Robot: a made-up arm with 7 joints.
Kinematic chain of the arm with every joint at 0, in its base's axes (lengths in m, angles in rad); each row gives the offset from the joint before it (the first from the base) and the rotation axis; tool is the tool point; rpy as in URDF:
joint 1: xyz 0 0 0.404 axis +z
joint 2: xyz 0 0 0 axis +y
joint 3: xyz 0 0 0.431 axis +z
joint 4: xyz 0.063 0 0 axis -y
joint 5: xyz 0.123 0 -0.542 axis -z
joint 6: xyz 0 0 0 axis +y
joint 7: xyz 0.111 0 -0.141 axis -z
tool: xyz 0 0 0 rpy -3.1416 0 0
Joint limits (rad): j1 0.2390..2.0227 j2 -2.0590..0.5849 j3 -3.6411..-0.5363 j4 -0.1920..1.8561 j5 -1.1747..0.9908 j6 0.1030..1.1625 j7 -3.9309..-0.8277
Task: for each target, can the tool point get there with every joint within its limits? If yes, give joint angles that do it. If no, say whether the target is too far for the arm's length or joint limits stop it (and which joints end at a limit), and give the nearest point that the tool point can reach.
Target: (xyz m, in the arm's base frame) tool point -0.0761 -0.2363 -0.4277
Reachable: yes | joints 1.7598 -1.7639 -3.2991 1.3712 0.1038 0.8734 -3.1354
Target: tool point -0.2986 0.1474 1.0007
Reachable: no: joint limits stop it (at a limit: joint 1, joint 2, joint 6) | nearest point -0.4581 0.1742 1.0693 | short by 0.176 m
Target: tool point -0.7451 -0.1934 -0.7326
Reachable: no: too far | nearest point -0.5806 -0.1507 -0.4817 | short by 0.303 m
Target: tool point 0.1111 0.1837 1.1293
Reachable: no: joint limits stop it (at a limit: joint 1, joint 3, joint 5, joint 6) | nearest point 0.2184 0.2289 1.0906 | short by 0.123 m
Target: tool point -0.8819 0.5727 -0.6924
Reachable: no: too far | nearest point -0.6131 0.2553 -0.4096 | short by 0.503 m
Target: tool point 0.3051 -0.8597 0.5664
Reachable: yes | joints 1.8744 -0.3651 -3.1409 1.4185 -0.7875 0.3996 -3.0274
